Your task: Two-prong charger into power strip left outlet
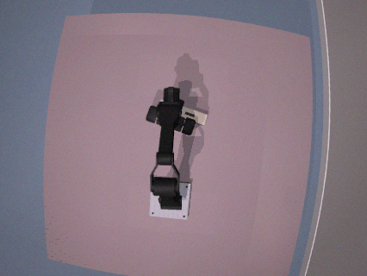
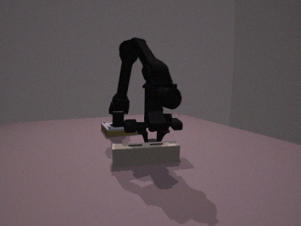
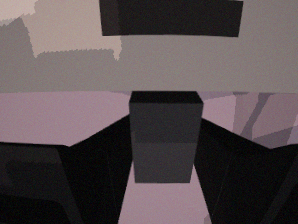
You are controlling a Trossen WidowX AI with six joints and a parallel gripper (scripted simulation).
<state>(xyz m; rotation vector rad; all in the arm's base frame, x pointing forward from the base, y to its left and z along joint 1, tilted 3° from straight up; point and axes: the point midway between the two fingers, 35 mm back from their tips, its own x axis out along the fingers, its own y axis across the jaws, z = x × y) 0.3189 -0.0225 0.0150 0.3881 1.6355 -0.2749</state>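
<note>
Now: gripper tip 20 mm short of the charger, 10 mm to the left of it and 10 mm below it.
</note>
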